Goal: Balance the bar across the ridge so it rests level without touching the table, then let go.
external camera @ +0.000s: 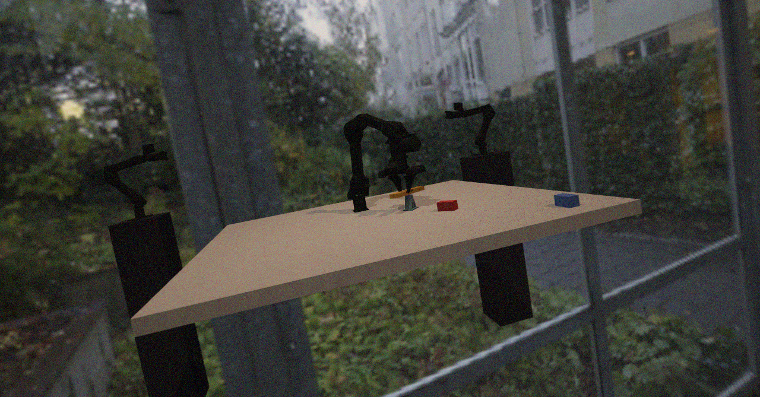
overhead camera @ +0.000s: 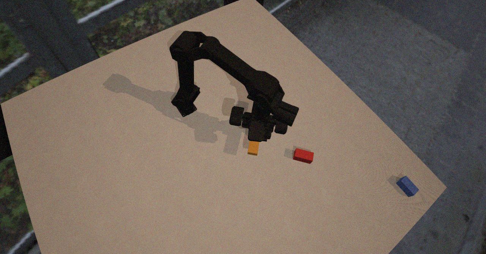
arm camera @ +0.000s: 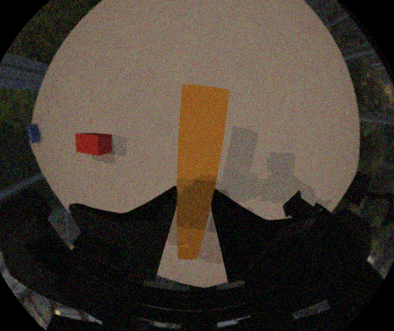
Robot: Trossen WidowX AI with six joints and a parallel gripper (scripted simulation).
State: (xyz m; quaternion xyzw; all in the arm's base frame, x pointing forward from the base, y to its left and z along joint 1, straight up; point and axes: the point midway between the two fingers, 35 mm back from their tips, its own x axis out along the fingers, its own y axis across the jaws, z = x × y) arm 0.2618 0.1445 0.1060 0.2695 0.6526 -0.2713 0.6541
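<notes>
Right now the orange bar is 2 cm behind my gripper tip and 2 cm to the left of it. Round my gripper tip: blue block (48 cm ahead, 36 cm to the left, 6 cm below); then red block (16 cm ahead, 11 cm to the left, 6 cm below).
</notes>
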